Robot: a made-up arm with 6 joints.
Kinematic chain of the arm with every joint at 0, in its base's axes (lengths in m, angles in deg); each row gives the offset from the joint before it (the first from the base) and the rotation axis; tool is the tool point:
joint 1: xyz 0 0 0.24 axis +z
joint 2: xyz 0 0 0 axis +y
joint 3: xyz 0 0 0.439 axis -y
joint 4: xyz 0 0 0 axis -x
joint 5: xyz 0.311 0 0 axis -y
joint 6: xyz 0 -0.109 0 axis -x
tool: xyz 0 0 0
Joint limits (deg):
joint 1: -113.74..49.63
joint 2: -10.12..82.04
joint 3: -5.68..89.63
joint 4: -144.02..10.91
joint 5: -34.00..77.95
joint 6: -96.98..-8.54
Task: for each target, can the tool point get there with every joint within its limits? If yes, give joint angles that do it. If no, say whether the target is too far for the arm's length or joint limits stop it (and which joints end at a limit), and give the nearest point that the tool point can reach.
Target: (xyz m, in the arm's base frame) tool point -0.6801 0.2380 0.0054
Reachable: no: joint limits stop it (at a limit: joint 1, joint 2, joint 3) | nearest point -0.2468 -0.3232 -0.0120 | short by 0.709 m
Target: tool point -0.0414 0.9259 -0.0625
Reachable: no: too far | nearest point 0.3290 0.5232 0.0371 | short by 0.556 m
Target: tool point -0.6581 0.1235 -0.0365
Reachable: no: joint limits stop it (at a limit: joint 1, joint 2, joint 3) | nearest point -0.2527 -0.3281 -0.0118 | short by 0.607 m
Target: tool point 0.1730 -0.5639 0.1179
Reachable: yes | joints -79.02 69.93 28.52 -124.92 42.68 -50.19
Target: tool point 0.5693 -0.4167 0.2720
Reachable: yes | joints -31.49 67.99 60.41 -57.84 47.33 -15.33
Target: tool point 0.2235 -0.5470 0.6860
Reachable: yes | joints -59.27 41.03 74.05 -36.70 6.46 -50.63
